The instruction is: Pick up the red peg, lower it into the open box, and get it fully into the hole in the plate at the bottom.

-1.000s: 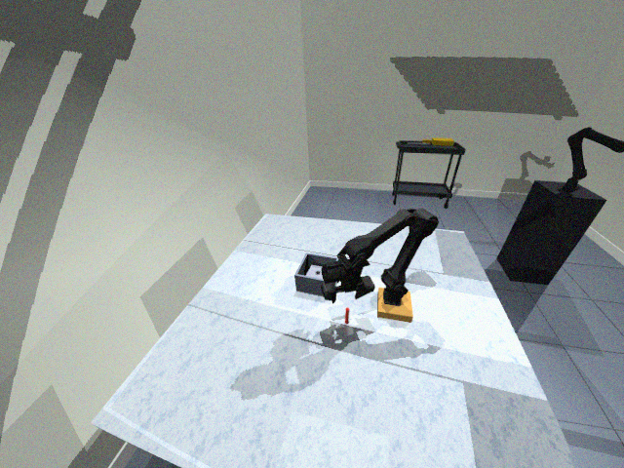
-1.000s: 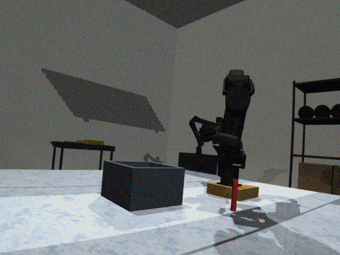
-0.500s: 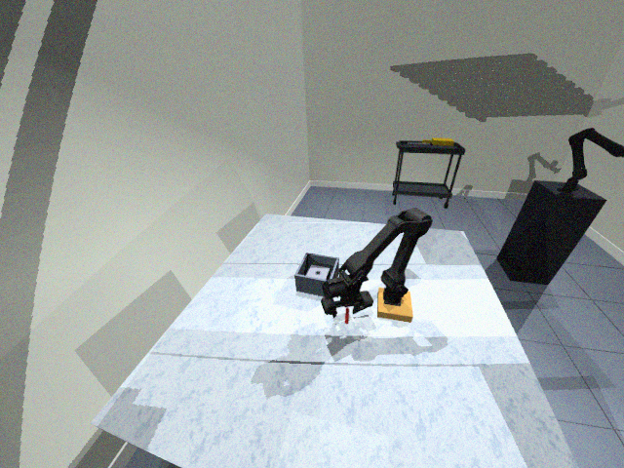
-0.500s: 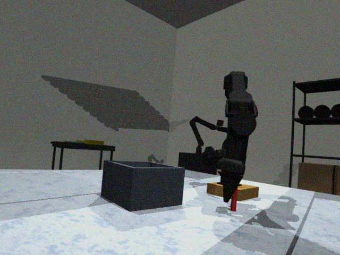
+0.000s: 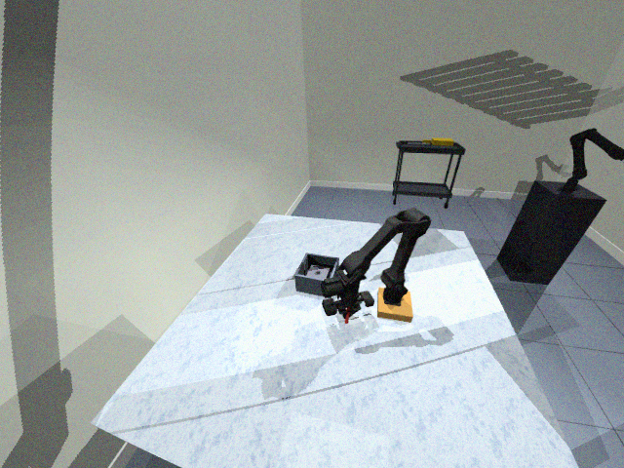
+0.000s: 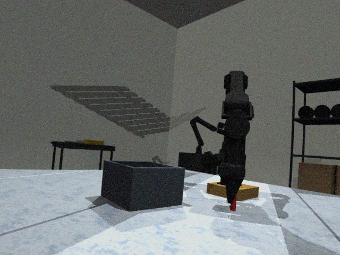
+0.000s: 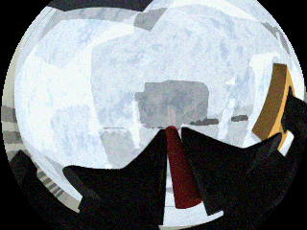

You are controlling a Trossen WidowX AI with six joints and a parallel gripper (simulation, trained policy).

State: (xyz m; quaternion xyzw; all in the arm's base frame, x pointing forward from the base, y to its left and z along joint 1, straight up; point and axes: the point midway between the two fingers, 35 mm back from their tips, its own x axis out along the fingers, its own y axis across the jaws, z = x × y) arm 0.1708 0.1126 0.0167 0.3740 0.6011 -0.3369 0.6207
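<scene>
Right now the pale plate is 15 cm ahead of my gripper tip, 18 cm to the right of it and 3 cm above it. Also, from my gripper tip: red peg (1 cm to the left, 2 cm above); then dark box (15 cm ahead, 18 cm to the right, 1 cm above).
</scene>
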